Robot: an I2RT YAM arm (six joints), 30 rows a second.
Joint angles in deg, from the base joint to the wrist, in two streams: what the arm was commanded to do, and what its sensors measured. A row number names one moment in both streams.
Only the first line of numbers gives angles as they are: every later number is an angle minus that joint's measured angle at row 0.
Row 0, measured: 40.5, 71.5, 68.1, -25.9, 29.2, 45.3
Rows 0 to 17, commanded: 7.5, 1.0, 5.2, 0.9, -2.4, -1.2; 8.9, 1.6, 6.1, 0.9, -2.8, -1.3; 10.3, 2.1, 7.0, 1.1, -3.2, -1.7; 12.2, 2.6, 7.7, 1.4, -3.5, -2.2; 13.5, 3.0, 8.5, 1.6, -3.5, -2.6; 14.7, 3.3, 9.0, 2.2, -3.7, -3.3; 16.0, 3.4, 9.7, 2.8, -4.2, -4.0; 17.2, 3.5, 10.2, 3.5, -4.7, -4.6; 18.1, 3.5, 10.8, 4.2, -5.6, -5.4; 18.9, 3.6, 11.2, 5.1, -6.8, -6.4; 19.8, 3.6, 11.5, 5.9, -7.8, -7.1; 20.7, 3.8, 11.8, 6.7, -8.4, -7.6; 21.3, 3.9, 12.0, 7.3, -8.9, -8.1; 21.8, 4.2, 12.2, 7.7, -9.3, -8.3; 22.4, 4.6, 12.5, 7.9, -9.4, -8.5; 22.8, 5.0, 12.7, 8.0, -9.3, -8.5; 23.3, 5.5, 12.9, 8.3, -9.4, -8.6; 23.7, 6.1, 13.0, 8.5, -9.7, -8.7
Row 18, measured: 22.3, 4.5, 10.2, 4.8, -7.9, -6.4
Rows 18 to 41, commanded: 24.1, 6.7, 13.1, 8.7, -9.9, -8.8; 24.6, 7.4, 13.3, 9.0, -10.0, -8.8; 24.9, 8.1, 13.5, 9.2, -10.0, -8.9; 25.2, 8.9, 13.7, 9.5, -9.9, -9.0; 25.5, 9.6, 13.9, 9.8, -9.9, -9.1; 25.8, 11.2, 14.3, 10.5, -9.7, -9.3; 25.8, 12.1, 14.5, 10.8, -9.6, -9.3; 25.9, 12.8, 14.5, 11.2, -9.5, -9.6; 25.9, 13.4, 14.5, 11.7, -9.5, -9.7; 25.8, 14.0, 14.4, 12.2, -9.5, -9.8; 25.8, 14.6, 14.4, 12.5, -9.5, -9.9; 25.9, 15.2, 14.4, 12.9, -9.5, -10.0; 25.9, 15.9, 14.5, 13.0, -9.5, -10.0; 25.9, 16.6, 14.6, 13.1, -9.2, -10.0; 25.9, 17.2, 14.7, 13.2, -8.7, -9.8; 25.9, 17.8, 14.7, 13.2, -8.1, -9.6; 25.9, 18.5, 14.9, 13.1, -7.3, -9.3; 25.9, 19.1, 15.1, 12.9, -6.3, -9.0; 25.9, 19.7, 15.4, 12.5, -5.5, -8.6; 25.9, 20.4, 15.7, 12.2, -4.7, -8.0; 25.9, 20.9, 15.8, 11.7, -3.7, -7.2; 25.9, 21.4, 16.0, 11.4, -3.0, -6.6; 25.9, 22.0, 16.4, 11.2, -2.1, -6.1; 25.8, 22.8, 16.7, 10.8, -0.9, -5.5
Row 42, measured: 25.7, 21.7, 13.2, 10.4, -6.2, -7.9
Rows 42 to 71, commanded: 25.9, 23.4, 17.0, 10.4, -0.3, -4.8; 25.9, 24.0, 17.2, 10.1, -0.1, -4.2; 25.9, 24.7, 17.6, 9.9, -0.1, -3.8; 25.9, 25.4, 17.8, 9.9, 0.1, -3.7; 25.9, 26.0, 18.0, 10.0, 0.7, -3.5; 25.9, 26.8, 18.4, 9.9, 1.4, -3.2; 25.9, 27.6, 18.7, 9.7, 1.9, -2.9; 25.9, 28.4, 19.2, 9.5, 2.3, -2.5; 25.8, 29.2, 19.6, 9.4, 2.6, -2.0; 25.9, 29.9, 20.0, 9.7, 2.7, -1.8; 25.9, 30.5, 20.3, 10.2, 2.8, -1.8; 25.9, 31.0, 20.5, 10.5, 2.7, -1.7; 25.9, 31.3, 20.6, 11.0, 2.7, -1.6; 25.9, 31.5, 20.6, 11.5, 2.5, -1.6; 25.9, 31.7, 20.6, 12.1, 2.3, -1.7; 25.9, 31.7, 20.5, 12.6, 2.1, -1.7; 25.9, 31.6, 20.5, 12.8, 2.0, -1.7; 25.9, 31.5, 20.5, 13.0, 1.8, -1.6; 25.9, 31.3, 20.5, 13.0, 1.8, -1.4; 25.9, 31.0, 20.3, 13.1, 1.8, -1.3; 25.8, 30.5, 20.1, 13.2, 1.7, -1.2; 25.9, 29.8, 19.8, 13.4, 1.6, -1.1; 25.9, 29.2, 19.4, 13.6, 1.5, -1.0; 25.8, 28.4, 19.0, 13.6, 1.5, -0.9; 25.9, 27.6, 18.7, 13.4, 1.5, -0.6; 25.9, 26.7, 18.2, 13.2, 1.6, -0.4; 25.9, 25.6, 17.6, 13.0, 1.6, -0.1; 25.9, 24.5, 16.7, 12.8, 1.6, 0.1; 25.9, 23.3, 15.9, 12.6, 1.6, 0.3; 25.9, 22.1, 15.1, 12.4, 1.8, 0.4
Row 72, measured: 25.6, 29.5, 16.8, 10.8, 0.4, -1.2
